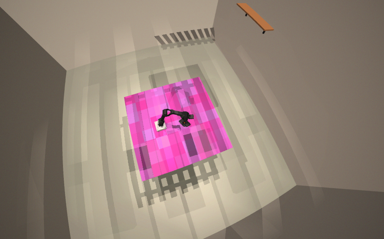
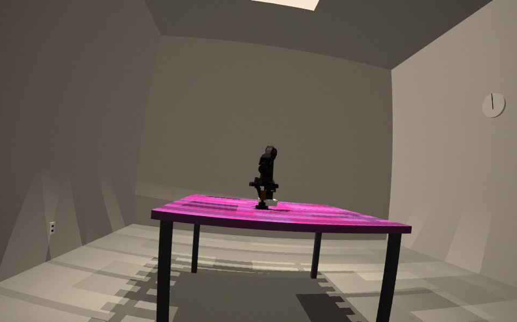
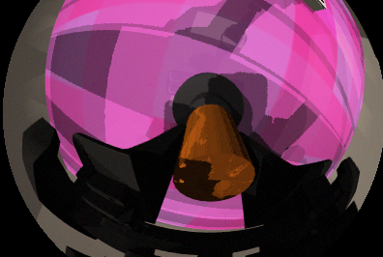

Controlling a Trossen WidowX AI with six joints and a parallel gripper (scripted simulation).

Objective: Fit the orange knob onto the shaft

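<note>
The orange knob lies 2 cm above my gripper tip. The rest, counted from my gripper tip: dark round pedestal 4 cm below.
</note>
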